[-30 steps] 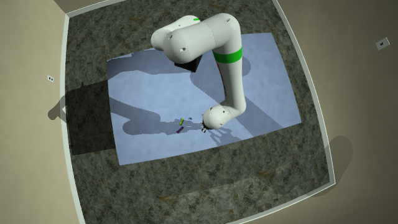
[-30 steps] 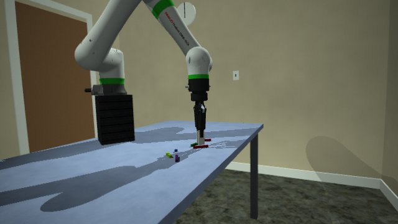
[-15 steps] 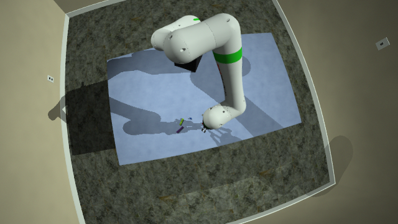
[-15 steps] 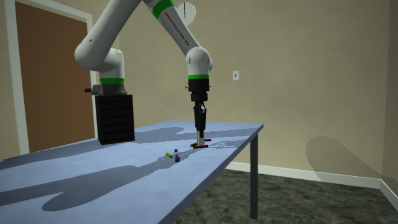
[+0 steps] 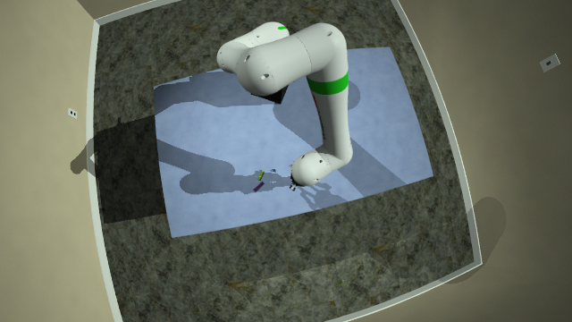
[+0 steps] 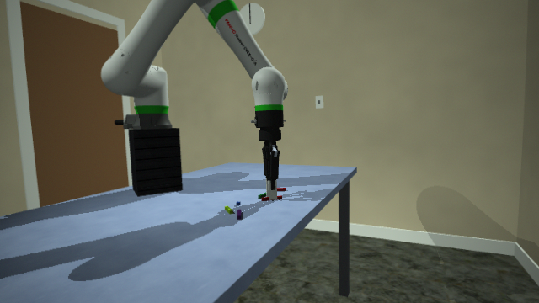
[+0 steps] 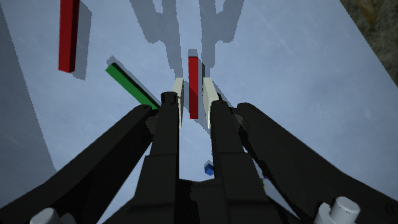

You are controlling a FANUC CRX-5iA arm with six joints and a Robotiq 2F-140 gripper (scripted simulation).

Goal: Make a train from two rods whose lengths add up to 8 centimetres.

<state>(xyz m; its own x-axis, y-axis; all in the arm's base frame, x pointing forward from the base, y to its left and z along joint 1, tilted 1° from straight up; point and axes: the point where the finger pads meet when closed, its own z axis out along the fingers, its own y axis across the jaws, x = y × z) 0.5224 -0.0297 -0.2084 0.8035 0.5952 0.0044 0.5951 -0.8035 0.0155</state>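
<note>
Now: hand 8 cm past the blue rod, 9 cm to the left of it and 3 cm above it. Also, from my hand: red rod: 3 cm behind, 13 cm to the left, 3 cm below; then green rod: 4 cm behind, 5 cm to the left, 3 cm below; then lime rod: 8 cm behind, 16 cm to the right, 3 cm below.
</note>
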